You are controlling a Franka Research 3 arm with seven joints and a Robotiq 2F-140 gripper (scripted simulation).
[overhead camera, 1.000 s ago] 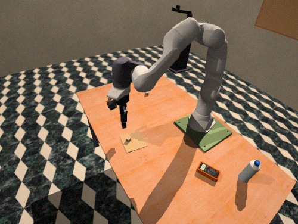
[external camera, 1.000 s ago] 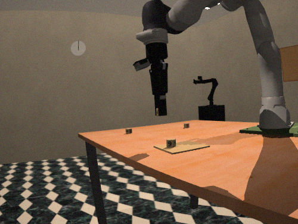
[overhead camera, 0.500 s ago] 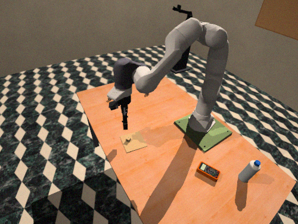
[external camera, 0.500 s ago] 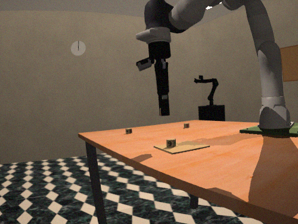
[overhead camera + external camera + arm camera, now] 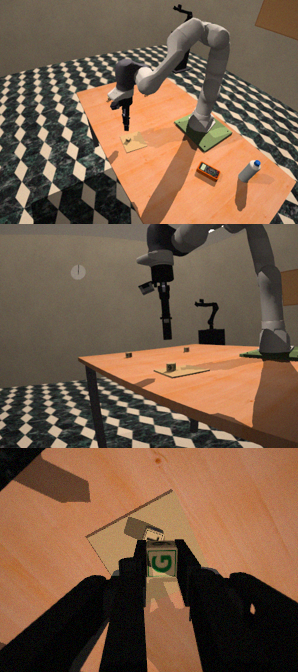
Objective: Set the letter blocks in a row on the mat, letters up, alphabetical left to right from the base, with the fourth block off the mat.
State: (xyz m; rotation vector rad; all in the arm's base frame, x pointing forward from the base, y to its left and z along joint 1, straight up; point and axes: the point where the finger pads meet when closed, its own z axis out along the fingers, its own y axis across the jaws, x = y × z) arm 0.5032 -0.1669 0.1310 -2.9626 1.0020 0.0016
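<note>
The tan mat lies 30 mm behind my hand, 30 mm to the left of it and 140 mm below it. The rest, counted from my hand: multimeter: 260 mm behind, 470 mm to the left, 120 mm below.
</note>
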